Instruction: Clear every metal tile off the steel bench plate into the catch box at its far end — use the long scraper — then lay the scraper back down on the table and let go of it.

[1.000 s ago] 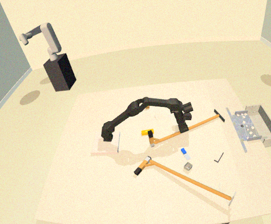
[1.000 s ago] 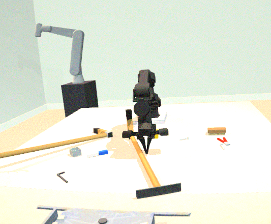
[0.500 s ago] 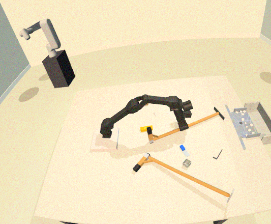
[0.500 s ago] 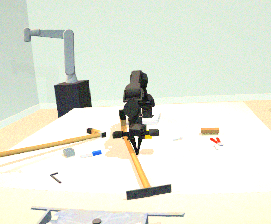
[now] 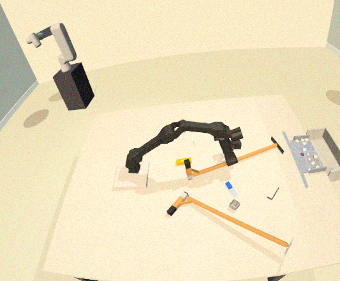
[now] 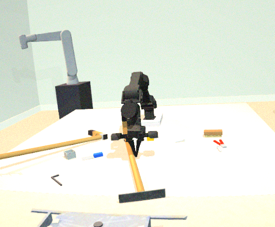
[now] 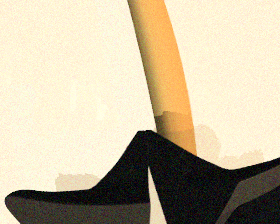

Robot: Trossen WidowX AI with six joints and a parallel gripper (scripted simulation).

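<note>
My gripper tip is now 3 cm short of the long scraper, 1 cm to the left of it and 5 cm below it. Round my gripper tip: yellow block 28 cm behind; then blue marker 1 cm behind, 19 cm to the right, 1 cm below; then small grey box 1 cm ahead, 30 cm to the right.
</note>
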